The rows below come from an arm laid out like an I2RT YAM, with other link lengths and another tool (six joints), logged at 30 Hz.
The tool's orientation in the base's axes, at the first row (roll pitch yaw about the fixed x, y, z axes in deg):
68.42, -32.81, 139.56
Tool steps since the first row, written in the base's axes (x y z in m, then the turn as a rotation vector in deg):
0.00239, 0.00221, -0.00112, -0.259, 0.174, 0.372
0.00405, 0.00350, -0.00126, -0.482, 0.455, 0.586
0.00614, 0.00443, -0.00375, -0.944, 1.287, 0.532
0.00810, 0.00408, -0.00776, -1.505, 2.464, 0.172
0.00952, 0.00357, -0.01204, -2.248, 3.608, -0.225
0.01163, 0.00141, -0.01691, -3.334, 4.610, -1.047
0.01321, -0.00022, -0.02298, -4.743, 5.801, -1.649
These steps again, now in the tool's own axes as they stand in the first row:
-0.00093, -0.00187, 0.00274, 0.462, 0.148, 0.020
-0.00137, -0.00252, 0.00469, 0.874, 0.112, 0.081
-0.00354, -0.00473, 0.00604, 1.594, -0.502, 0.196
-0.00716, -0.00737, 0.00608, 2.399, -1.579, 0.342
-0.01067, -0.01020, 0.00553, 3.283, -2.691, 0.321
-0.01583, -0.01239, 0.00437, 4.079, -4.099, -0.174
-0.02102, -0.01591, 0.00274, 5.303, -5.496, -0.734

